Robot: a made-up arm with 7 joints. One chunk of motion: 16 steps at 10 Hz.
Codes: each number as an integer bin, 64 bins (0 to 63) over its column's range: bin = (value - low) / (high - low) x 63, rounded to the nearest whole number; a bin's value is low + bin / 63 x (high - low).
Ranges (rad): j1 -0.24..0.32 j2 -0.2..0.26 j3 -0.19..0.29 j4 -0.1..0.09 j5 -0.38..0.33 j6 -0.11..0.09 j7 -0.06..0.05
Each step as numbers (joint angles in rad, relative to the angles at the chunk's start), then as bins.
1 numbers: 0.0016 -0.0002 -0.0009 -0.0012 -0.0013 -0.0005 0.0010
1 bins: 27 27 25 33 34 34 35
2 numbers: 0.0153 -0.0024 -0.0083 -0.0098 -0.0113 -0.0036 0.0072
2 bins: 29 27 24 30 33 34 38
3 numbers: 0.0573 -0.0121 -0.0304 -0.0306 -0.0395 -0.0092 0.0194
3 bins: 33 26 21 23 30 32 45
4 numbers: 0.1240 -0.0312 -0.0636 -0.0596 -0.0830 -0.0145 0.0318
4 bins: 41 23 17 13 26 30 53
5 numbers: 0.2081 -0.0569 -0.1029 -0.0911 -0.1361 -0.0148 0.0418
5 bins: 50 20 11 3 22 30 58
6 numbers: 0.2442 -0.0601 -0.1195 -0.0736 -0.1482 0.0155 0.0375
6 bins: 54 19 9 9 21 40 56
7 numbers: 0.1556 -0.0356 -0.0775 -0.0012 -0.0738 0.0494 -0.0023
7 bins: 45 23 15 33 27 50 33
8 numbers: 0.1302 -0.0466 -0.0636 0.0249 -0.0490 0.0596 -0.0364
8 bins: 42 21 17 41 29 53 14
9 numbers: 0.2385 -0.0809 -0.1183 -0.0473 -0.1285 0.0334 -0.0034
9 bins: 54 16 9 17 22 45 32
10 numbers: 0.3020 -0.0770 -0.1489 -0.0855 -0.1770 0.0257 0.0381
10 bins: 61 17 5 5 18 43 56
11 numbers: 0.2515 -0.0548 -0.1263 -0.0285 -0.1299 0.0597 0.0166
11 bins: 55 20 8 24 22 53 44
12 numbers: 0.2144 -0.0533 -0.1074 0.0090 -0.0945 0.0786 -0.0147
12 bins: 51 20 11 36 25 59 26
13 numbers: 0.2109 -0.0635 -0.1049 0.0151 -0.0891 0.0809 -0.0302
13 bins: 51 19 11 38 26 60 17
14 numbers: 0.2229 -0.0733 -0.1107 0.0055 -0.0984 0.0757 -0.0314
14 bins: 52 17 10 35 25 58 16
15 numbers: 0.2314 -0.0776 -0.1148 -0.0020 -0.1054 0.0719 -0.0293
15 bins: 53 17 10 32 24 57 18
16 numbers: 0.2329 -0.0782 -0.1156 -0.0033 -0.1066 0.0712 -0.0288
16 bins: 53 17 10 32 24 57 18
